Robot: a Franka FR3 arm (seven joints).
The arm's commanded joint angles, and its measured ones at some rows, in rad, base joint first. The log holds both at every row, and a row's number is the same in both.
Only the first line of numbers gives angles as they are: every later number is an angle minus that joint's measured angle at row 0.
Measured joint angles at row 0: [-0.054, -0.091, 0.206, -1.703, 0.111, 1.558, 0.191]
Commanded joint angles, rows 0 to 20: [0.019, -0.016, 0.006, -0.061, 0.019, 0.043, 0.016]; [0.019, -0.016, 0.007, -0.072, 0.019, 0.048, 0.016]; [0.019, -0.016, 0.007, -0.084, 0.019, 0.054, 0.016]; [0.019, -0.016, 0.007, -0.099, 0.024, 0.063, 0.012]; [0.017, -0.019, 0.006, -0.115, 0.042, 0.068, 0.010]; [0.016, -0.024, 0.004, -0.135, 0.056, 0.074, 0.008]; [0.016, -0.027, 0.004, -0.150, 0.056, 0.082, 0.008]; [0.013, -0.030, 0.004, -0.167, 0.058, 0.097, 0.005]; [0.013, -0.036, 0.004, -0.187, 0.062, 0.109, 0.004]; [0.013, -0.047, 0.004, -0.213, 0.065, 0.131, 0.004]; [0.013, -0.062, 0.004, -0.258, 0.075, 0.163, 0.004]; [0.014, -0.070, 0.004, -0.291, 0.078, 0.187, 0.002]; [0.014, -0.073, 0.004, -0.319, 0.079, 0.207, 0.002]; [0.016, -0.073, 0.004, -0.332, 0.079, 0.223, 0.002]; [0.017, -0.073, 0.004, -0.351, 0.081, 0.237, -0.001]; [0.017, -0.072, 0.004, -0.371, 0.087, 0.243, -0.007]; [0.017, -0.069, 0.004, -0.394, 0.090, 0.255, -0.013]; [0.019, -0.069, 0.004, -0.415, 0.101, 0.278, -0.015]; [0.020, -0.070, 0.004, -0.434, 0.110, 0.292, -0.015]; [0.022, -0.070, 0.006, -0.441, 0.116, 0.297, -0.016]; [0.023, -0.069, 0.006, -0.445, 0.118, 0.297, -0.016]
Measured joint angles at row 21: [0.020, -0.034, 0.004, -0.383, 0.086, 0.258, 0.000]
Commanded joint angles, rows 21 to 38: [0.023, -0.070, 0.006, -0.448, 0.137, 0.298, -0.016]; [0.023, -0.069, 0.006, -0.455, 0.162, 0.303, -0.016]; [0.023, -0.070, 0.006, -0.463, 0.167, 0.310, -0.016]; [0.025, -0.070, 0.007, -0.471, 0.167, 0.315, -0.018]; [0.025, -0.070, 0.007, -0.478, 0.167, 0.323, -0.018]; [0.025, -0.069, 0.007, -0.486, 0.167, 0.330, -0.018]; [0.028, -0.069, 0.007, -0.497, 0.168, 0.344, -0.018]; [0.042, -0.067, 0.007, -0.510, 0.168, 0.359, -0.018]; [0.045, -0.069, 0.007, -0.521, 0.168, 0.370, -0.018]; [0.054, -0.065, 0.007, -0.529, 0.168, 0.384, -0.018]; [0.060, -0.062, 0.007, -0.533, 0.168, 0.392, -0.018]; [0.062, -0.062, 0.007, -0.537, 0.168, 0.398, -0.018]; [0.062, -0.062, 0.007, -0.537, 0.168, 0.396, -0.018]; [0.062, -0.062, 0.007, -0.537, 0.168, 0.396, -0.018]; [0.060, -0.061, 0.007, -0.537, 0.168, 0.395, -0.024]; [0.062, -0.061, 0.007, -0.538, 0.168, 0.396, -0.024]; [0.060, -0.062, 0.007, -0.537, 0.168, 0.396, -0.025]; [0.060, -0.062, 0.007, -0.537, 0.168, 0.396, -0.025]
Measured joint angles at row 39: [0.061, -0.038, 0.008, -0.507, 0.147, 0.372, -0.006]
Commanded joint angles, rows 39 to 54: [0.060, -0.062, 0.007, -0.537, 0.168, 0.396, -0.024]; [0.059, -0.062, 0.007, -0.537, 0.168, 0.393, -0.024]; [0.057, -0.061, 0.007, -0.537, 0.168, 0.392, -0.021]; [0.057, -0.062, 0.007, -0.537, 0.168, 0.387, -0.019]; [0.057, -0.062, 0.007, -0.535, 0.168, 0.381, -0.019]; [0.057, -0.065, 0.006, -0.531, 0.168, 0.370, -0.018]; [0.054, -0.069, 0.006, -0.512, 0.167, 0.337, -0.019]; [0.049, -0.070, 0.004, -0.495, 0.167, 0.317, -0.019]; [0.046, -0.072, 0.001, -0.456, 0.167, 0.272, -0.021]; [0.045, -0.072, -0.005, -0.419, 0.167, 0.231, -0.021]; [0.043, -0.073, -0.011, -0.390, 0.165, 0.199, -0.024]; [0.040, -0.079, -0.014, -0.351, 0.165, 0.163, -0.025]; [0.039, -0.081, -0.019, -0.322, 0.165, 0.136, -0.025]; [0.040, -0.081, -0.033, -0.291, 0.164, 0.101, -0.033]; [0.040, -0.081, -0.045, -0.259, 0.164, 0.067, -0.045]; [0.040, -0.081, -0.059, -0.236, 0.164, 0.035, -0.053]
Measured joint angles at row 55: [0.049, -0.079, -0.029, -0.321, 0.144, 0.136, -0.025]
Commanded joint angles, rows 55 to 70: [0.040, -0.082, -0.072, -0.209, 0.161, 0.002, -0.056]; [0.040, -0.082, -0.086, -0.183, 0.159, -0.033, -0.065]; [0.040, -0.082, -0.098, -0.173, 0.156, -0.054, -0.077]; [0.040, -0.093, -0.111, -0.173, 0.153, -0.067, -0.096]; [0.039, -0.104, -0.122, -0.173, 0.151, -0.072, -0.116]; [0.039, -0.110, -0.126, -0.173, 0.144, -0.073, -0.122]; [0.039, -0.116, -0.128, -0.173, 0.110, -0.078, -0.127]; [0.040, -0.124, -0.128, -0.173, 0.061, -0.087, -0.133]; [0.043, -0.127, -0.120, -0.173, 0.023, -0.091, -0.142]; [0.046, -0.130, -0.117, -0.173, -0.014, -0.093, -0.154]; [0.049, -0.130, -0.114, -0.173, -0.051, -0.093, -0.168]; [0.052, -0.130, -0.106, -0.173, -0.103, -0.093, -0.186]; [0.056, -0.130, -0.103, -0.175, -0.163, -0.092, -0.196]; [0.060, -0.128, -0.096, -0.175, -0.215, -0.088, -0.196]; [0.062, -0.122, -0.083, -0.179, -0.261, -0.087, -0.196]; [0.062, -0.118, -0.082, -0.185, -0.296, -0.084, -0.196]
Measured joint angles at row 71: [0.051, -0.120, -0.098, -0.178, -0.185, -0.075, -0.180]
